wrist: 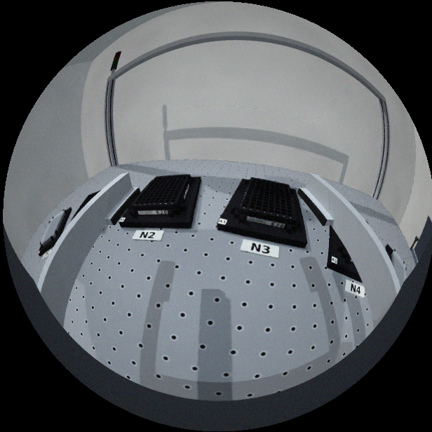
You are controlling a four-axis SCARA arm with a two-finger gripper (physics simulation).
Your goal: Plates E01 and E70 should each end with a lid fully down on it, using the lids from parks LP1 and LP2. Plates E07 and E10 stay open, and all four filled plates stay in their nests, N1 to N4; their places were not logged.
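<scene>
My gripper (218,176) is open, its two grey fingers wide apart with black pads, and nothing is between them. Beyond the fingertips, a black plate (162,195) sits in nest N2 (196,212); its small label seems to read E10. Another black plate (267,200) sits in nest N3 (300,236); its label seems to read E70. Both show a bare grid of wells with no lid visible. Nest N4 (340,262) is partly covered by the right finger, and its plate is mostly hidden. Plates E01 and E07 cannot be identified here.
A black holder with a pale piece (54,227) stands at the far left, its label unreadable. Part of a black nest (85,201) shows behind the left finger. Another pale piece (397,261) shows past the right finger. A grey frame (235,36) arches behind the perforated table (210,345).
</scene>
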